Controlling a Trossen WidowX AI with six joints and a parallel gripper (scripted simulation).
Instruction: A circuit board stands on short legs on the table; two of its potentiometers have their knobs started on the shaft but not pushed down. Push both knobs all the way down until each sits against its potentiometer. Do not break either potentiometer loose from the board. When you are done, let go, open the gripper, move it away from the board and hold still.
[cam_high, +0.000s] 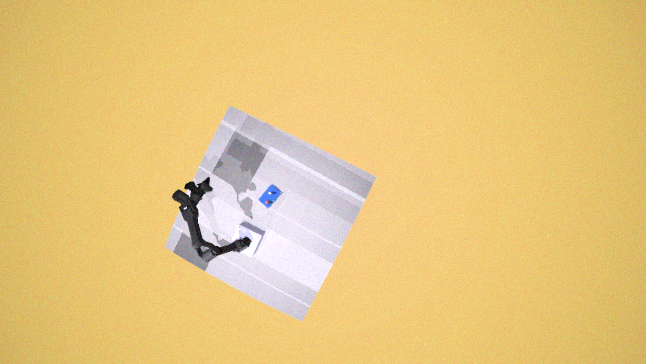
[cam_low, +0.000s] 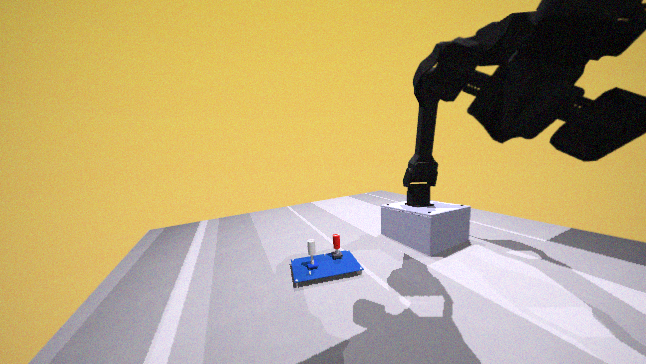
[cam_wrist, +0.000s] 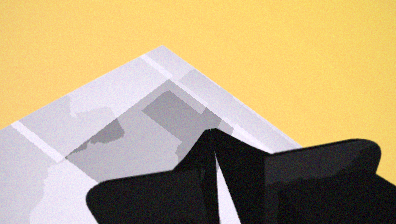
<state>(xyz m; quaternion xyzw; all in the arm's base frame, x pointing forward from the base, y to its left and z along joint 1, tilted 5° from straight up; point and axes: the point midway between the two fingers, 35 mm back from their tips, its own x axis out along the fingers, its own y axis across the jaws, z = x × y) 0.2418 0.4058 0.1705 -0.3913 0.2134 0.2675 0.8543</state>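
Right now my gripper tip is 34 cm to the left of the red knob, 23 cm above it and 5 cm short of it.
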